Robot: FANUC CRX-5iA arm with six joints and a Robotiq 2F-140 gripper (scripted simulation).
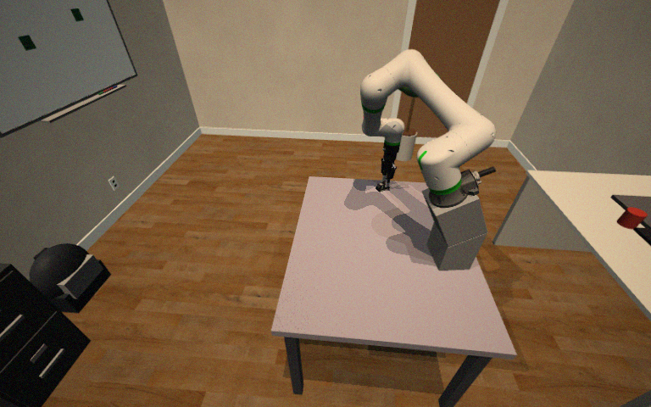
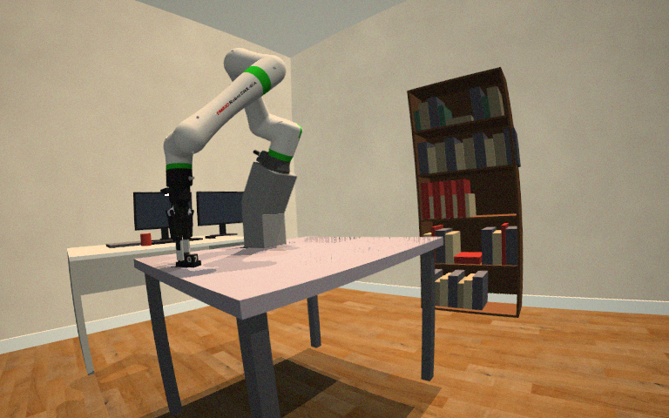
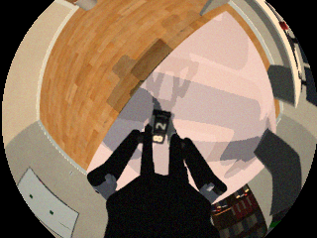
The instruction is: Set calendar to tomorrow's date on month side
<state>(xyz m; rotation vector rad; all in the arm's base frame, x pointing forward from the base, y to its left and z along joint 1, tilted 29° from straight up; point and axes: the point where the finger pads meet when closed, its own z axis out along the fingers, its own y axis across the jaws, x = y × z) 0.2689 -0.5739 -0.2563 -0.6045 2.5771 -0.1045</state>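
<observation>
The black digit cube lies 3 cm below my hand.
</observation>
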